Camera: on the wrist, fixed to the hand. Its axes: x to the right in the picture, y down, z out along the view.
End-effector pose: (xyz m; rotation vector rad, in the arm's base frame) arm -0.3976 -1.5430 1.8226 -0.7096 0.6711 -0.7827
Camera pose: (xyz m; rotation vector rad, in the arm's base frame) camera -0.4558 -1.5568 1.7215 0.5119 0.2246 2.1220
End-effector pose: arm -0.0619 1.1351 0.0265 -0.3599 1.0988 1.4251
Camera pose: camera -0.1479 1.0655 -0.0130 -1.5743 0.0088 -1.5539
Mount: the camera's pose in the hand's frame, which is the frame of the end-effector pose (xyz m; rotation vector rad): 0.0068 0.0482 -0.1069 0.0500 -0.8692 2.9892
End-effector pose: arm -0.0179 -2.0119 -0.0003 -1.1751 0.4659 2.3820
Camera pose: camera 0.0235 -2.1021 -0.0630 -0.8672 -0.7865 -0.7372
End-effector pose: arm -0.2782 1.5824 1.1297 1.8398 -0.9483 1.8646
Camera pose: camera -0.3899 1.6184 1.1336 0.2765 1.4677 -0.0068
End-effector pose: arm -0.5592 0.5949 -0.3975 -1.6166 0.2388 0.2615
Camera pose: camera -0.5652 0.4853 -0.4393 -0.4090 -1.5273 -2.5726
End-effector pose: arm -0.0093 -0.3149 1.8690 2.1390 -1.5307 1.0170
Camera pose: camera -0.0909 -0.2712 1.9413 0.9714 1.8499 0.1008
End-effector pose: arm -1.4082 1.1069 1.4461 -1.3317 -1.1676 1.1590
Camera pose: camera -1.2984 1.1025 1.4045 0.7682 -0.9139 -1.4940
